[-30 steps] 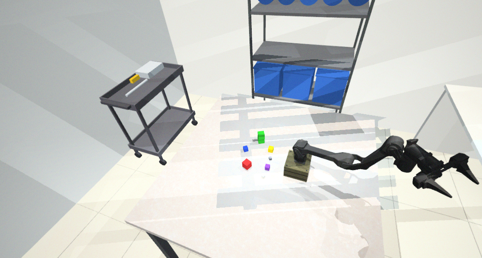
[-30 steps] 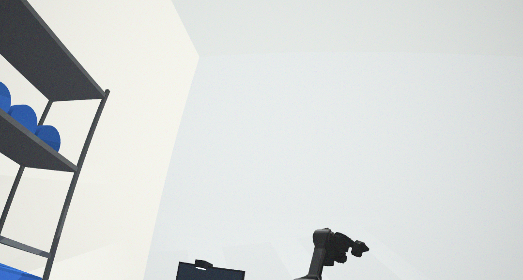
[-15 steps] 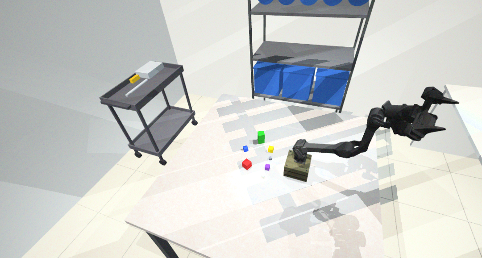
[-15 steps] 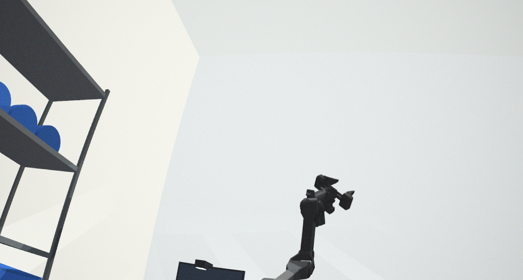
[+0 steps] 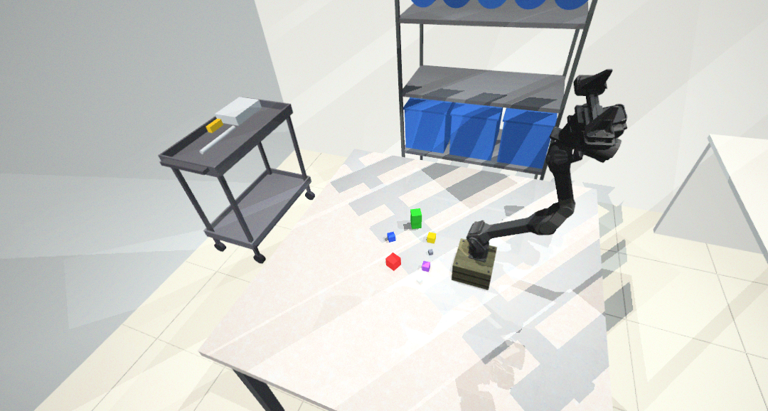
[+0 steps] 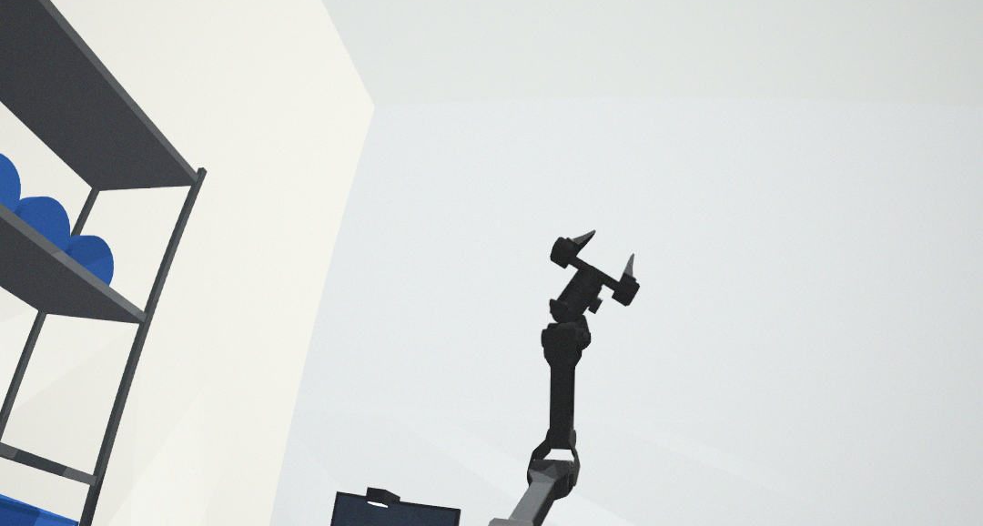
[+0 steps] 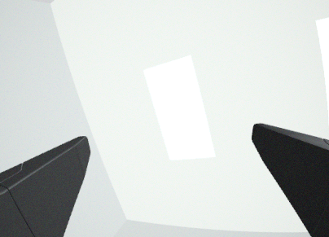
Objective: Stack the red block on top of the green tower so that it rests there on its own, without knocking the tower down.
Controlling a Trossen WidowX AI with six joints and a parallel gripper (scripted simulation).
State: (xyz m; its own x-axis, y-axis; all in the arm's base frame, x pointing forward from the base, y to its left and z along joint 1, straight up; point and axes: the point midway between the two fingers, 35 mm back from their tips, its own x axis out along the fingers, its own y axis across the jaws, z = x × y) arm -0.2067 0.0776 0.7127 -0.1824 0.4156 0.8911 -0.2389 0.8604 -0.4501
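My gripper tip is 820 mm above the red block and 540 mm short of it. Also, from my gripper tip: blue cube: 820 mm below, 600 mm ahead, 130 mm to the right; yellow cube: 820 mm below, 430 mm ahead, 180 mm to the right; purple cube: 820 mm below, 400 mm ahead, 30 mm to the right.
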